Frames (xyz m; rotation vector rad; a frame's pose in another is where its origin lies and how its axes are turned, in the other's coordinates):
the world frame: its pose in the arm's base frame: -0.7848 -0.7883 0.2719 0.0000 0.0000 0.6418
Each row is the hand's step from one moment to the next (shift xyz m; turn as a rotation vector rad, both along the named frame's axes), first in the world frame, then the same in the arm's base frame.
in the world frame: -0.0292 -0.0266 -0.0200 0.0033 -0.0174 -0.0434
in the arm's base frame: -0.0075 -0.0388 -0.0200 0.0131 -0.0120 -0.0434
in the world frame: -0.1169 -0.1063 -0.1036 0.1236 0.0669 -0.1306
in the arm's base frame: -0.0300 -0.1551 -0.1036 0.0590 0.1276 -0.1306
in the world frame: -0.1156 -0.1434 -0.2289 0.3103 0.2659 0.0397
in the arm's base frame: -0.0068 -0.1841 -0.2289 0.0894 0.3987 0.0397
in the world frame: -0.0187 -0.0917 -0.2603 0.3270 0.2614 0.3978
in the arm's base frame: 0.0399 -0.0846 -0.2603 0.1054 0.4051 0.3978
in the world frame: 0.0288 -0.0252 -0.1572 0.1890 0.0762 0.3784
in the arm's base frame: 0.0382 -0.0029 -0.1572 0.1058 0.1742 0.3784
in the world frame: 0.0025 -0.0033 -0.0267 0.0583 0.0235 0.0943
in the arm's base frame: 0.0040 -0.0011 -0.0267 0.0326 0.0537 0.0943
